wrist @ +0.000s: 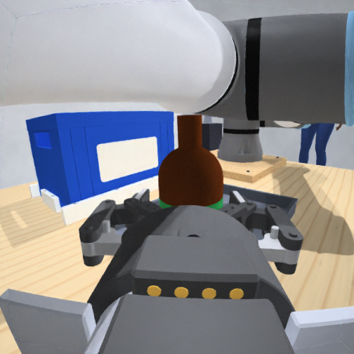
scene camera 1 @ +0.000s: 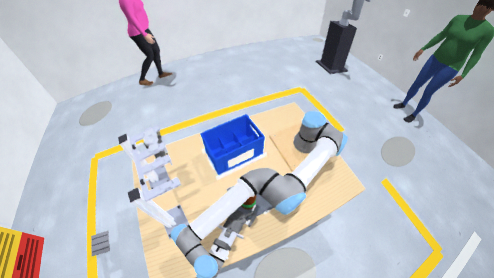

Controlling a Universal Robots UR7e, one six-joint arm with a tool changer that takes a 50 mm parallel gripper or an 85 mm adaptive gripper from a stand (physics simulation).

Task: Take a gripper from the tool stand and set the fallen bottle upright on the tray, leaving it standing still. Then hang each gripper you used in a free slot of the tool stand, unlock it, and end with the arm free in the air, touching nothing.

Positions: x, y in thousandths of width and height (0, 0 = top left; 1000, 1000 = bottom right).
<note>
I see a tool stand (scene camera 1: 325, 660).
</note>
